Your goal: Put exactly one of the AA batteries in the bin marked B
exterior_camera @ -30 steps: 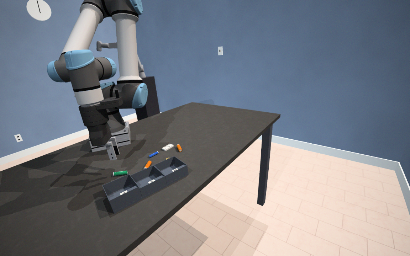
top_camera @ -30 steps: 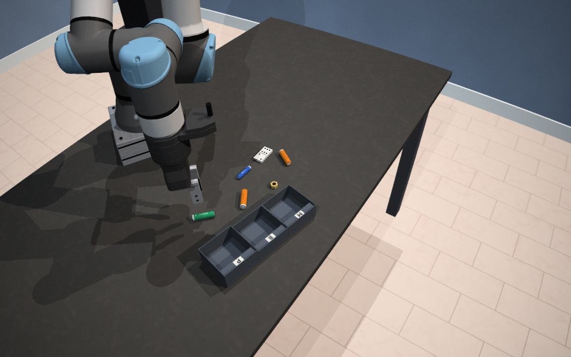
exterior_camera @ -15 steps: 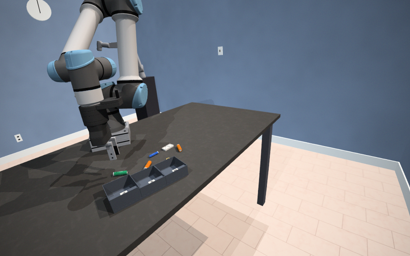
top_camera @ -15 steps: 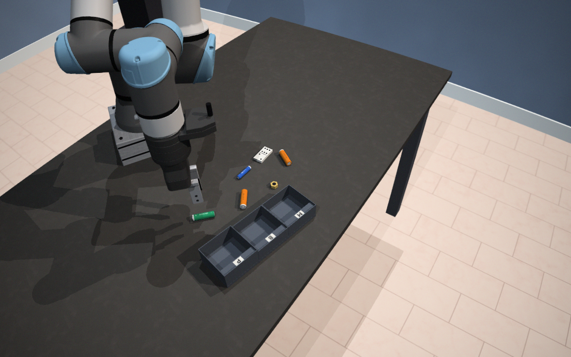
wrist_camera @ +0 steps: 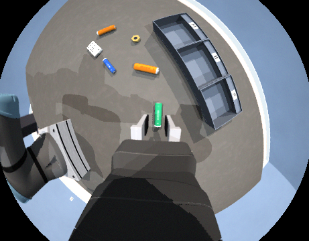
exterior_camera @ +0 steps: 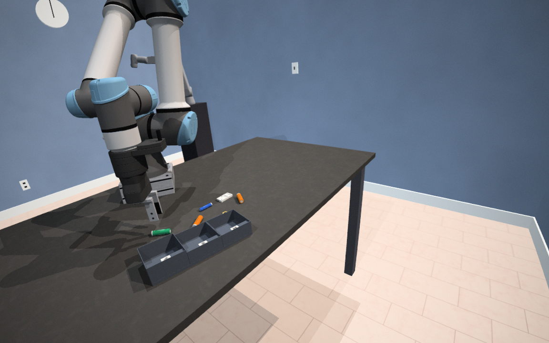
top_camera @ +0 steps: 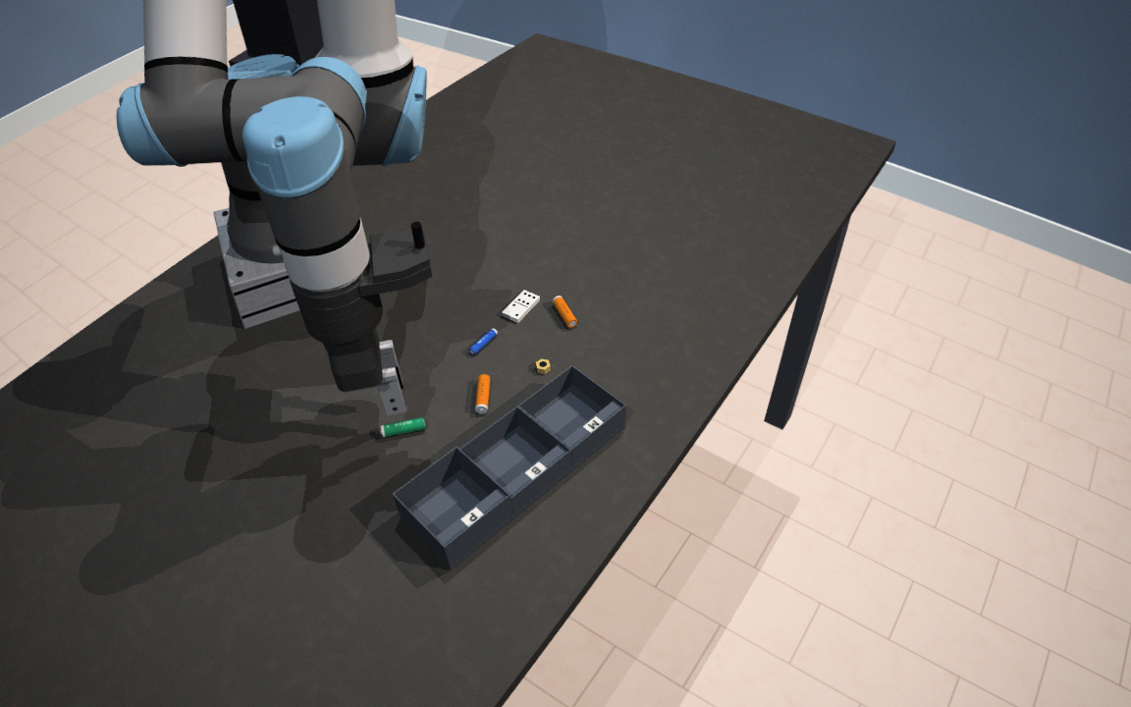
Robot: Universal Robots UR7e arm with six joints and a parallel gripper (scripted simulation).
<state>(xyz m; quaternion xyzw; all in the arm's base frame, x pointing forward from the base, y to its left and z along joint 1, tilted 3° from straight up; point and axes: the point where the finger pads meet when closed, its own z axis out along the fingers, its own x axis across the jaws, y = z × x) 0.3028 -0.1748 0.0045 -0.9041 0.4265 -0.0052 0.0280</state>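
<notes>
My gripper is now 70 mm above the green battery. The rest, counted from my hand: bin (140 mm ahead, 50 mm below, 10 mm to the left); then brass nut (150 mm to the left, 100 mm ahead, 70 mm below); then blue battery (160 mm to the left, 70 mm below, 20 mm ahead).
</notes>
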